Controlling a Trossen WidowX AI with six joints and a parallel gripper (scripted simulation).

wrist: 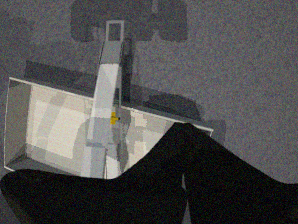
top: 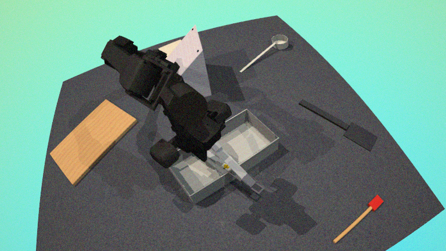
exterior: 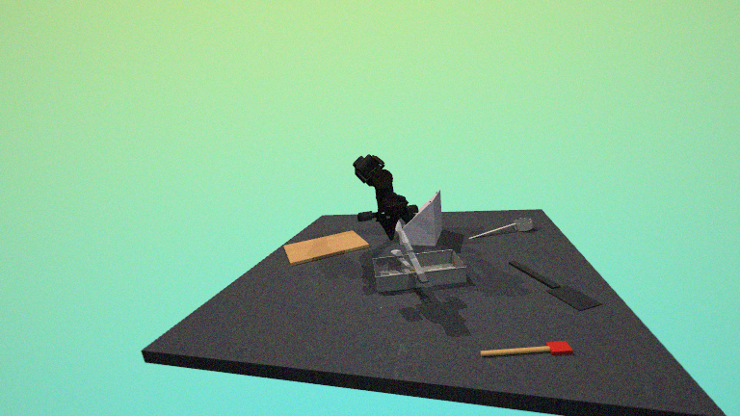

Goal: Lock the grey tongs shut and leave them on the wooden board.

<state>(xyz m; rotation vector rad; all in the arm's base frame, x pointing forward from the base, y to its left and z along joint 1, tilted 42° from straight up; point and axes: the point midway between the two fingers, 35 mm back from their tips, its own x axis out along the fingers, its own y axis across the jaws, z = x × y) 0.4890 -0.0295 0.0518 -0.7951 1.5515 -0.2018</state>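
My gripper tip is now 160 mm above the roasting tin, 110 mm past it and 70 mm to the right of it. From my gripper tip the other things lie so: wooden board: 430 mm behind, 360 mm to the right, 180 mm below; then black spatula: 480 mm to the left, 180 mm below, 20 mm behind.
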